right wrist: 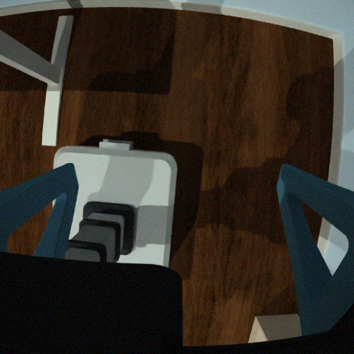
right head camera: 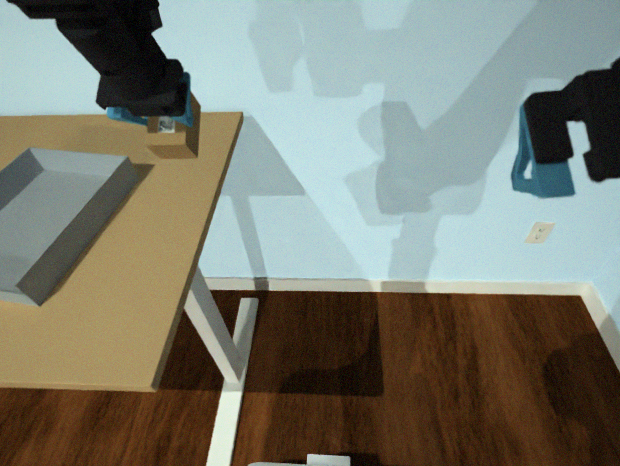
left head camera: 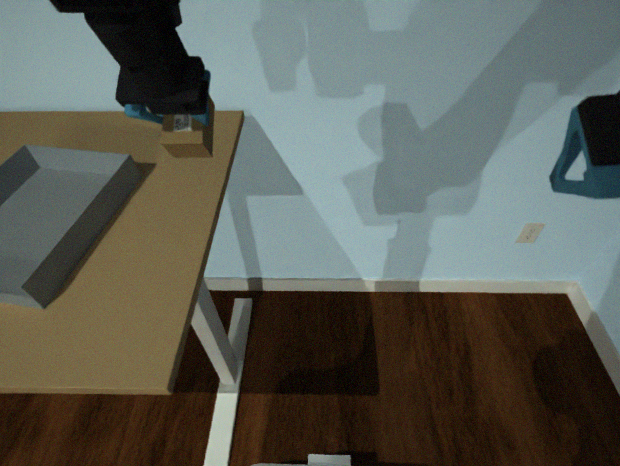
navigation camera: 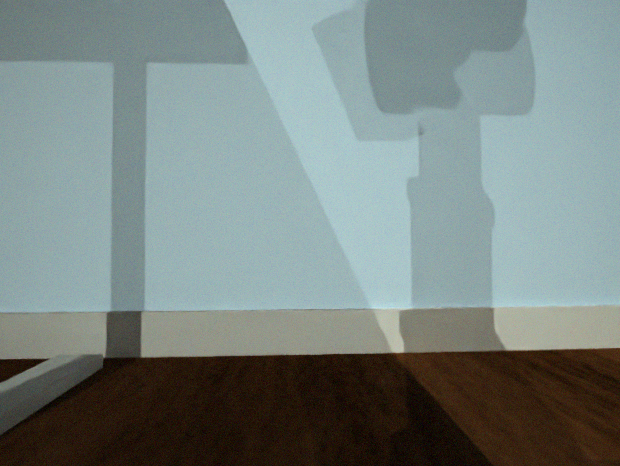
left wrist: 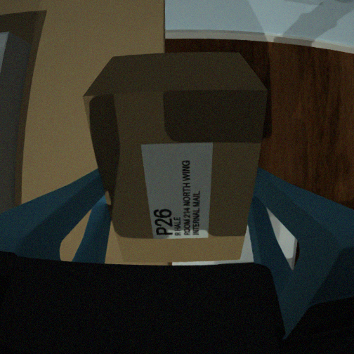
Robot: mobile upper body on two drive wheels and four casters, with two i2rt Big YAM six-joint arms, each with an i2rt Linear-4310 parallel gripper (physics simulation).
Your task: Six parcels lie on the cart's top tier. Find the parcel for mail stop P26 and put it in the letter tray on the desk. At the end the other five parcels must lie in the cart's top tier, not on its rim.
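Places are measured from the left arm's base along level axes (x right, y ahead, z up), in metres.
Pixels of known places: left gripper, fingertip midpoint: [right head camera: 171,123] [left head camera: 187,121]; right gripper, fingertip midpoint: [right head camera: 574,177] [left head camera: 610,179].
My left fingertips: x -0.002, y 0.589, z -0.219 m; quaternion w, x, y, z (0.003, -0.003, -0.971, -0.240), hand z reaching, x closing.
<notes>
Ahead of a thing's pixels: the offset from my left fingertips to its middle. "spot": to the spot under its first point. Level surfaces: height alone.
A brown box parcel {dz -0.007, dx +0.000, dy +0.006 m} [left head camera: 187,149] [right head camera: 172,150] [left wrist: 140,117] has a white label reading P26, legible in the left wrist view. My left gripper [left head camera: 172,117] [right head camera: 157,120] [left wrist: 178,175] is shut on it and holds it above the far right part of the desk {dz -0.241 m} [left head camera: 150,250] [right head camera: 135,260] [left wrist: 100,30]. The grey letter tray {dz -0.209, dx -0.362, dy +0.007 m} [left head camera: 82,233] [right head camera: 75,233] [left wrist: 12,100] lies on the desk, to the left of and nearer than the parcel. My right gripper [left head camera: 588,175] [right head camera: 543,175] [right wrist: 177,174] is open and empty, off to the right, away from the desk. The cart and other parcels do not show.
The desk's white leg {spot: dz -0.744, dx -0.133, dy +0.058 m} [left head camera: 213,325] [right head camera: 213,325] [right wrist: 60,50] [navigation camera: 50,383] stands under its right end. A light blue wall [left head camera: 310,250] [navigation camera: 225,200] runs behind. My white base [right wrist: 125,185] shows below. A pale box-like edge [right wrist: 275,327] is at the bottom of the right wrist view.
</notes>
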